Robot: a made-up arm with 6 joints.
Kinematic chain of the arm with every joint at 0, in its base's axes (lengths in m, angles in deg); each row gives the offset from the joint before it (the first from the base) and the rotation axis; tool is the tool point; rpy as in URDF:
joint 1: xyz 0 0.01 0.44 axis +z
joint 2: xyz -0.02 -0.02 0 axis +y
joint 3: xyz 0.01 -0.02 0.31 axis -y
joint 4: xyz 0.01 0.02 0 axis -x
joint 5: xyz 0.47 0 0.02 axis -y
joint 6: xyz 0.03 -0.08 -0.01 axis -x
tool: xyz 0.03 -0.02 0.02 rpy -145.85 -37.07 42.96
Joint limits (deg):
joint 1: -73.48..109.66
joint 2: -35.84..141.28
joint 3: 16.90..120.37
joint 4: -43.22..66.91
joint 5: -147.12..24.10
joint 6: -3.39..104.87
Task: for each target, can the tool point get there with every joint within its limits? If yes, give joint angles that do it. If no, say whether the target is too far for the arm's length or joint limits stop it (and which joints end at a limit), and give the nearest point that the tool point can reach.
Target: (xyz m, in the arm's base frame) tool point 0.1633 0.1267 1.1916
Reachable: yes | joints 63.36 -9.78 48.86 47.78 -81.55 68.43
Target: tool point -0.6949 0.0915 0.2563
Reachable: no: joint limits stop it (at a limit: joint 2, joint 3, joint 4, joint 5, joint 6) | nearest point -0.6258 0.0834 0.7944 | short by 0.543 m
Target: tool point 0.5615 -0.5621 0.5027
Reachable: yes | joints -37.25 70.36 65.68 23.35 -65.99 20.47
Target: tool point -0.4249 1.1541 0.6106
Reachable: no: too far | nearest point -0.2535 0.8027 0.5572 | short by 0.395 m
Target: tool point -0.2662 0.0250 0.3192
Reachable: no: joint limits stop it (at a limit: joint 2, joint 3, joint 4, joint 5, joint 6) | nearest point -0.1683 0.0195 -0.1193 | short by 0.449 m
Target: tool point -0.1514 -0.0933 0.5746
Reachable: no: joint limits stop it (at a limit: joint 1, joint 3, joint 4, joint 5, joint 6) | nearest point -0.0022 -0.2640 0.9397 | short by 0.430 m
